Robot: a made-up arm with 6 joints.
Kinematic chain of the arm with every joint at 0, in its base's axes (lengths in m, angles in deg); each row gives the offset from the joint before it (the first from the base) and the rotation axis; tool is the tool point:
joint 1: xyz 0 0 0.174 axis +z
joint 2: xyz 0 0.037 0 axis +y
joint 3: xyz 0 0 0.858 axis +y
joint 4: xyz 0 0 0.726 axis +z
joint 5: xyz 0 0 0 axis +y
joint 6: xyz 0 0 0.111 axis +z
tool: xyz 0 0 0
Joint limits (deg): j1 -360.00..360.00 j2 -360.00..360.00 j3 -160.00..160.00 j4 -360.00..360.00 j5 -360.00..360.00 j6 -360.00..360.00
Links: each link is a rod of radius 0.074 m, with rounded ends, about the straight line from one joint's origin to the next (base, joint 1, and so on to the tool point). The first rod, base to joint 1, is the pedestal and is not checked.
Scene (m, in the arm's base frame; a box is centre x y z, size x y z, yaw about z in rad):
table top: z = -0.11
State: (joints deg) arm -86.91 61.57 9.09 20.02 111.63 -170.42
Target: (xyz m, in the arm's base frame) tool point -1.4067 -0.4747 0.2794
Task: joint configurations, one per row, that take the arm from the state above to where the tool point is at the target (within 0.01 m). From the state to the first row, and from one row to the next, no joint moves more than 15 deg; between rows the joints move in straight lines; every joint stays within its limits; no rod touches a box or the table.
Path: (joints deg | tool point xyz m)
1: -99.72 63.35 11.38 19.10 112.34 -170.42 | -0.1756 -1.4431 0.6453
2: -112.52 65.12 13.68 18.17 113.05 -170.42 | -0.4982 -1.3813 0.5724
3: -125.33 66.90 15.97 17.25 113.77 -170.42 | -0.7995 -1.2440 0.4989
4: -138.13 68.68 18.27 16.33 114.48 -170.42 | -1.0610 -1.0388 0.4253
5: -150.94 70.46 20.56 15.40 115.19 -170.42 | -1.2676 -0.7772 0.3521
6: -163.74 72.23 22.86 14.48 115.90 -170.42 | -1.4066 -0.4748 0.2795

